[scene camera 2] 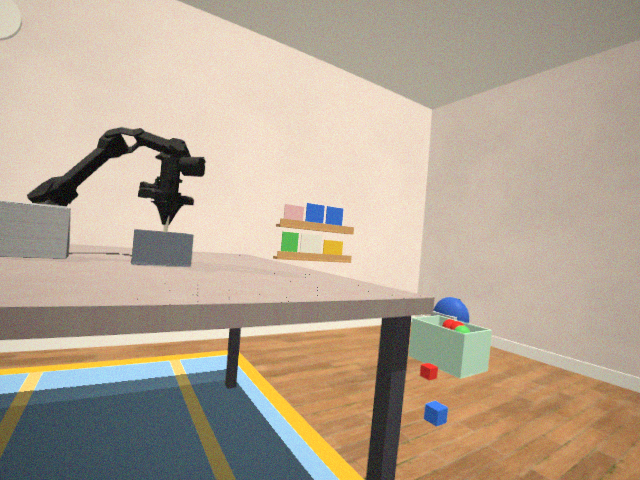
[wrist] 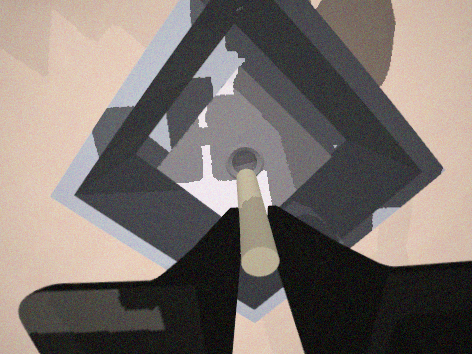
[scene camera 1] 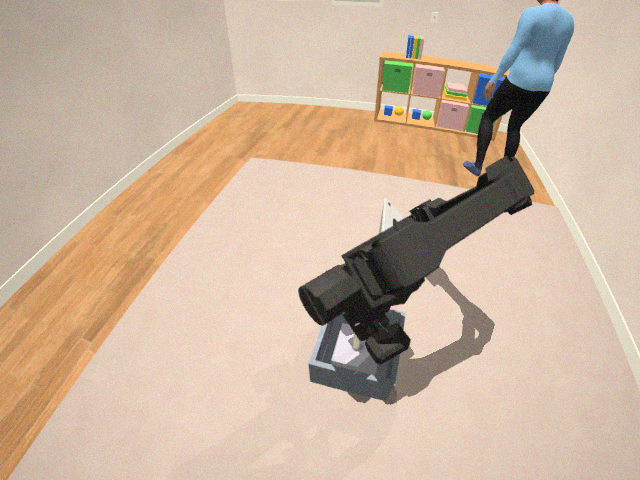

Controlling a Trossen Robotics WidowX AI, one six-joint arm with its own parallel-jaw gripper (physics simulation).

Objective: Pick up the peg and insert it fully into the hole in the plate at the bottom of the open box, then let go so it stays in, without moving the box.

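Seen in the pictures: gripper, between the fingertips: [scene camera 2: 165, 225] [wrist: 253, 215] [scene camera 1: 358, 333]; arm's base, origin of its link: [scene camera 2: 42, 221].
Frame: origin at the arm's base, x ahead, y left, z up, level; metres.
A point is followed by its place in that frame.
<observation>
The pale yellow peg [scene camera 1: 356, 342] @[x 0.319, y -0.087, z -0.002 m] [scene camera 2: 166, 225] @[x 0.312, y -0.095, z 0.019 m] [wrist: 256, 232] @[x 0.308, y -0.083, z 0.041 m] is a slim cylinder. My gripper [scene camera 2: 166, 221] @[x 0.312, y -0.087, z 0.020 m] [wrist: 253, 215] @[x 0.312, y -0.087, z 0.020 m] is shut on it and holds it near upright over the open box. In scene camera 2 its lower part goes behind the rim of the grey box [scene camera 1: 346, 382] @[x 0.386, y -0.096, z -0.045 m] [scene camera 2: 162, 248] @[x 0.293, y -0.159, z -0.048 m] [wrist: 135, 85] @[x 0.233, y -0.069, z -0.001 m]. In the wrist view the peg's far end overlaps the near edge of the round hole [wrist: 244, 158] in the plate [scene camera 1: 341, 352] @[x 0.326, y -0.113, z -0.041 m] [wrist: 215, 192] @[x 0.302, y -0.112, z -0.041 m]. Whether the tip touches the plate I cannot tell. In scene camera 1 the hole is not visible and the arm covers part of the box.
The table [scene camera 1: 206, 289] @[x 0.188, y -0.486, z -0.099 m] [scene camera 2: 258, 310] @[x 0.340, y -0.686, z -0.111 m] carries the box and, in scene camera 2, a grey block [scene camera 2: 33, 229] @[x -0.014, y -0.052, z -0.023 m] under the arm's base. A thin white panel [scene camera 1: 387, 219] @[x -0.007, y -0.039, z 0.038 m] shows behind the arm. A person [scene camera 1: 542, 49] stands beyond the table by a cube shelf [scene camera 1: 378, 90].
</observation>
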